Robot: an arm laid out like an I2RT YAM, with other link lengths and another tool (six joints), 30 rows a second.
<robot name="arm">
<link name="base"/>
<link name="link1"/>
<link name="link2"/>
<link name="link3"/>
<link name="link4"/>
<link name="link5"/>
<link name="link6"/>
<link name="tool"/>
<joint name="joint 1" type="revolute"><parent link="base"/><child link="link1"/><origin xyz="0.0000 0.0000 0.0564"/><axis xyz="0 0 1"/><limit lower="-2.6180" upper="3.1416"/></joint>
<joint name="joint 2" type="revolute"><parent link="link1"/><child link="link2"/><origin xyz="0.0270 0.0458 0.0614"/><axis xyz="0 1 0"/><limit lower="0.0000" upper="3.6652"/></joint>
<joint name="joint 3" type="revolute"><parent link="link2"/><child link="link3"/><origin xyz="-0.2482 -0.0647 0.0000"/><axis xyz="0 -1 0"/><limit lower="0.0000" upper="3.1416"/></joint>
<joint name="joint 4" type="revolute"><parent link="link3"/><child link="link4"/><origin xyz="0.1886 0.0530 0.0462"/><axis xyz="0 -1 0"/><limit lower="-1.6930" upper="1.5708"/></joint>
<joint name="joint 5" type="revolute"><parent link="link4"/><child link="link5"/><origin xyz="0.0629 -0.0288 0.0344"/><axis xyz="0 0 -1"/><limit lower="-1.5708" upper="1.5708"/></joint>
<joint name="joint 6" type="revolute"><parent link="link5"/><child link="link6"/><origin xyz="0.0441 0.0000 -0.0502"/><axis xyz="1 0 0"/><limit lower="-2.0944" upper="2.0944"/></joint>
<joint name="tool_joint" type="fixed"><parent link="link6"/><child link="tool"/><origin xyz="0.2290 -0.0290 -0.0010" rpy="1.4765 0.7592 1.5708"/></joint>
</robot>
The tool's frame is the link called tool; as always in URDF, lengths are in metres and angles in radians.
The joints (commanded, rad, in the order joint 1, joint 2, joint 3, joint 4, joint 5, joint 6), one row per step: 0.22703, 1.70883, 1.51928, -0.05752, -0.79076, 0.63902; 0.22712, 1.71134, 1.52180, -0.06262, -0.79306, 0.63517; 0.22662, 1.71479, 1.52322, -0.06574, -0.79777, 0.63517; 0.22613, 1.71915, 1.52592, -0.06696, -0.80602, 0.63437; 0.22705, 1.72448, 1.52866, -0.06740, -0.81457, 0.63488; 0.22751, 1.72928, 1.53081, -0.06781, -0.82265, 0.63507; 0.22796, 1.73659, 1.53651, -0.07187, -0.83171, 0.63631; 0.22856, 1.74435, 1.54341, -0.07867, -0.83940, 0.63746; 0.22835, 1.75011, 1.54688, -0.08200, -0.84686, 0.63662; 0.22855, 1.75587, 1.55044, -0.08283, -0.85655, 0.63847; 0.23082, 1.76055, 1.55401, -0.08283, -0.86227, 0.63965
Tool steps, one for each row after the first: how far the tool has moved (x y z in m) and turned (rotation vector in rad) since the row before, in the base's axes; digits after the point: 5 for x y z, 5 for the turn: -0.00034, 0.00041, -0.00120, -0.00253, 0.00183, 0.00299; -0.00053, 0.00062, -0.00161, 0.00000, 0.00528, 0.00406; -0.00085, 0.00128, -0.00081, 0.00102, 0.00260, 0.00763; -0.00115, 0.00202, -0.00106, 0.00172, 0.00389, 0.00909; -0.00105, 0.00169, -0.00107, 0.00146, 0.00362, 0.00822; -0.00096, 0.00190, -0.00158, 0.00165, 0.00714, 0.00896; -0.00083, 0.00171, -0.00199, 0.00084, 0.00893, 0.00779; -0.00076, 0.00122, -0.00165, 0.00037, 0.00521, 0.00711; -0.00119, 0.00181, -0.00092, 0.00281, 0.00519, 0.00915; -0.00100, 0.00211, -0.00040, 0.00185, 0.00249, 0.00753
